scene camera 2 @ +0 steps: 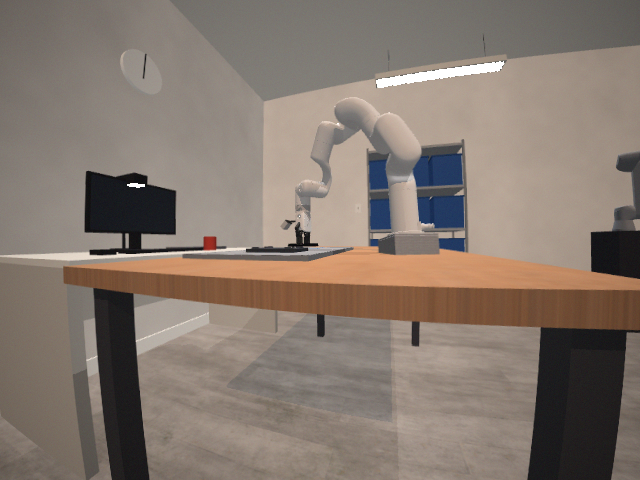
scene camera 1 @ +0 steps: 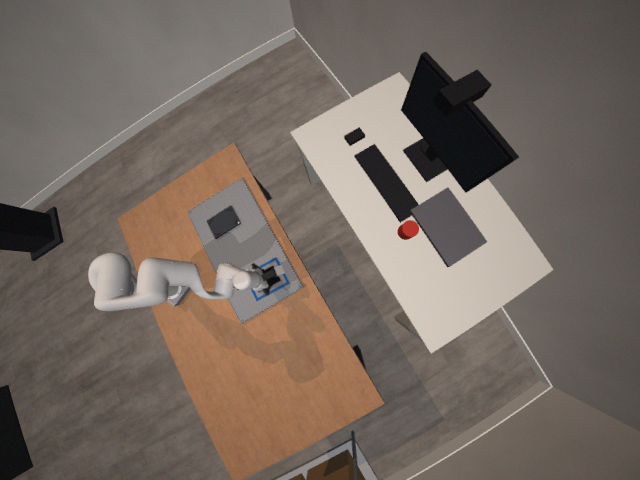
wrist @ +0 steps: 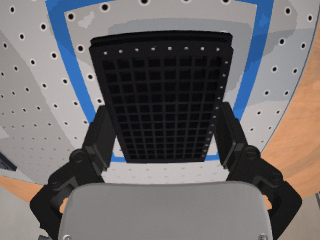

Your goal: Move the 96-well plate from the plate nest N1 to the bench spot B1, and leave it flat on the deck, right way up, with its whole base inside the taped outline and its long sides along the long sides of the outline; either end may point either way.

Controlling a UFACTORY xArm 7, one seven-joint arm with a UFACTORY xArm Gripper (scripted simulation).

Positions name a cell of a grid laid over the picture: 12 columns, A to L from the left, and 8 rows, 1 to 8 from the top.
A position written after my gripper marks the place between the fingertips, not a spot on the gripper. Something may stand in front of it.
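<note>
A black 96-well plate (wrist: G5) is here in my sight, and together with the plate I see my gripper (wrist: G4).
</note>
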